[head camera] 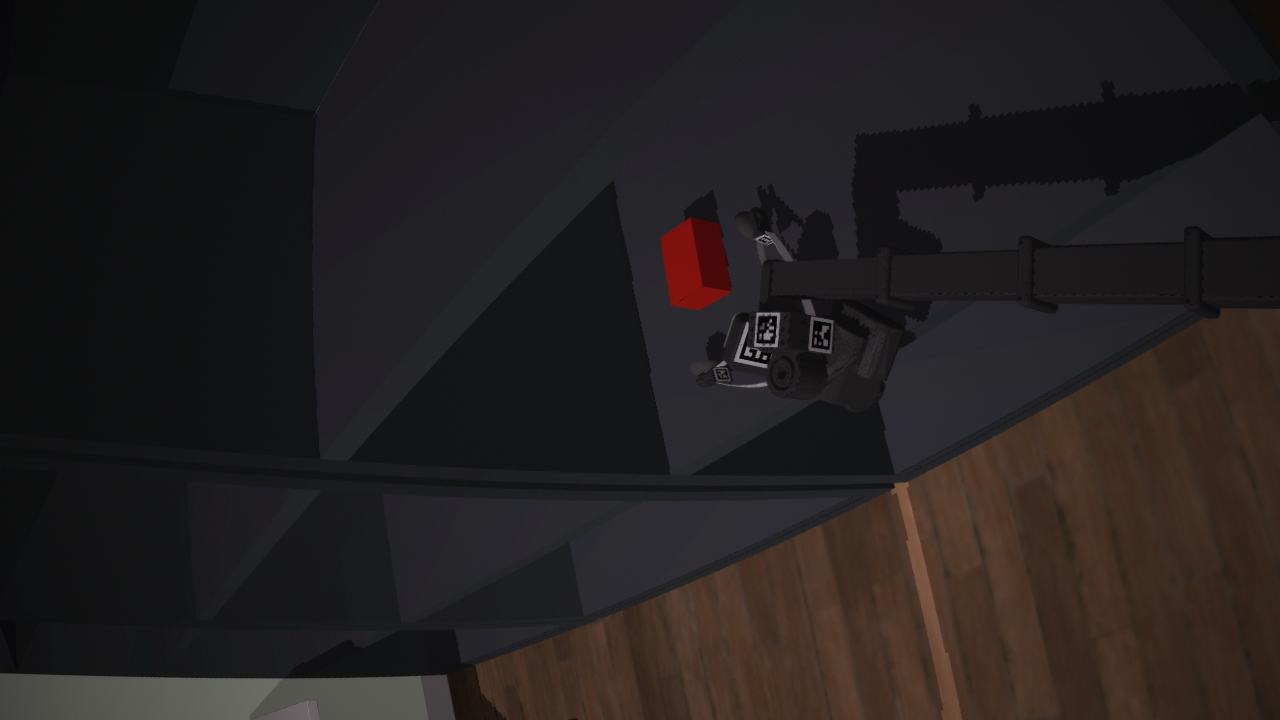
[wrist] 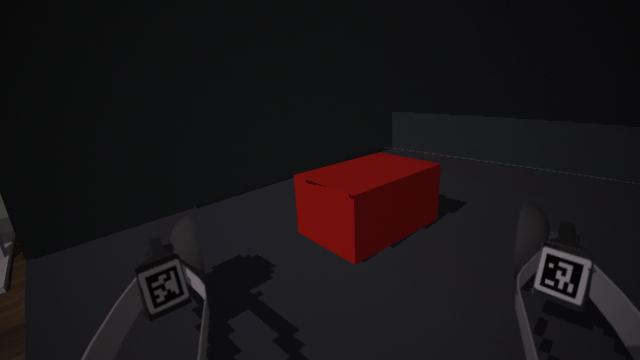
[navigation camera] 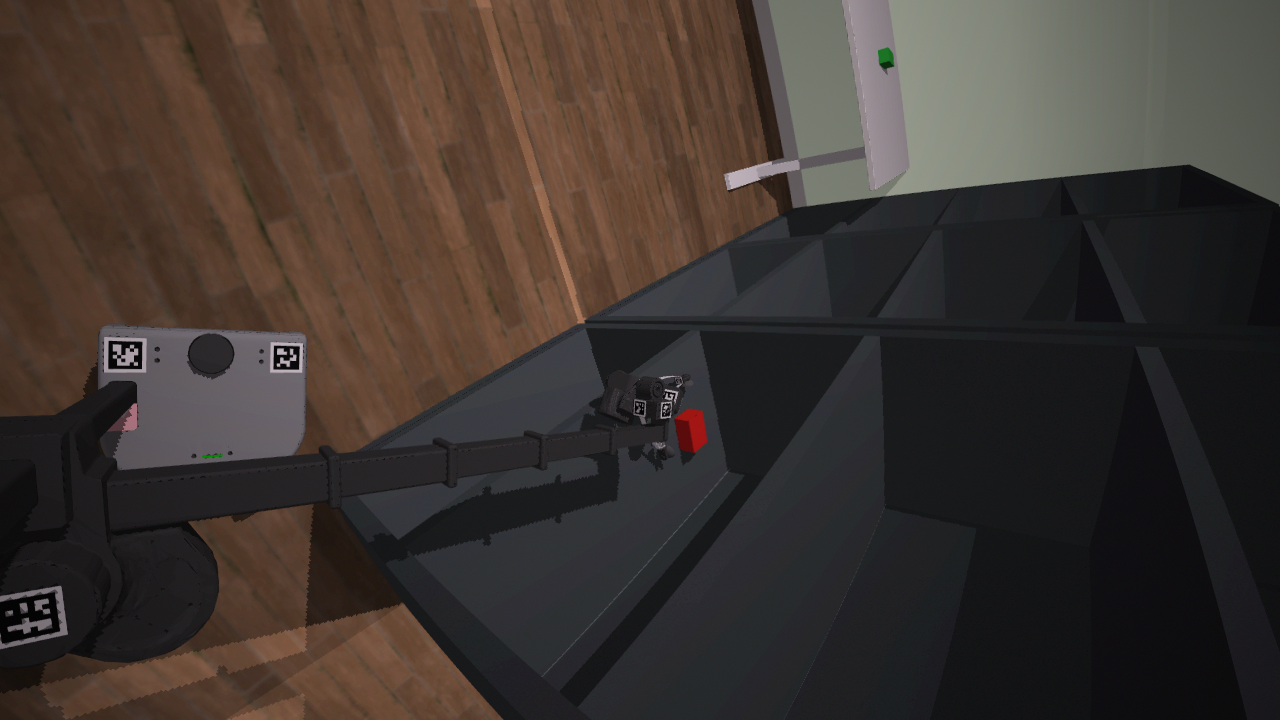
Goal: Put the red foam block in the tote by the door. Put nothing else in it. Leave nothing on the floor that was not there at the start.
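Places are measured from the robot's base along level axes (x right, y ahead, z up), in centimetres.
Where they show: gripper, fingertip midpoint: (head camera: 720, 291) (navigation camera: 680, 418); robot's base at its link origin: (navigation camera: 211, 351).
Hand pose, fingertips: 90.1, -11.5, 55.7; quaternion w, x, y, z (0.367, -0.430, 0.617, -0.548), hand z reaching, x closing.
Note:
Each offset is from my fingertips to the top centre of the thing, as dx, dy, dz. Level surfaces: height alone.
The red foam block @[+5.2, -3.5, +2.2] (head camera: 693, 264) (navigation camera: 690, 430) (wrist: 367, 205) lies flat on a board inside a dark shelf unit (head camera: 492, 480) (navigation camera: 895, 326), near an upright panel. My gripper (head camera: 726, 298) (navigation camera: 674, 418) (wrist: 353, 236) is open, with its fingers wide apart. It is over the same board, and the block is just ahead of the fingertips, angled and between their lines in the wrist view. No finger is seen touching the block. The tote by the door does not show in these views.
My arm (head camera: 1100, 273) (navigation camera: 384, 465) reaches over the shelf's front edge. Upright dividers split the shelf into compartments. My base (navigation camera: 205, 407) stands on the wooden floor @[dz -55.7] (head camera: 1074, 501) (navigation camera: 358, 179). A white table @[dz +16.3] (navigation camera: 886, 116) with a green cube @[+115.4, +152.4, +20.8] (navigation camera: 885, 58) stands beyond the shelf.

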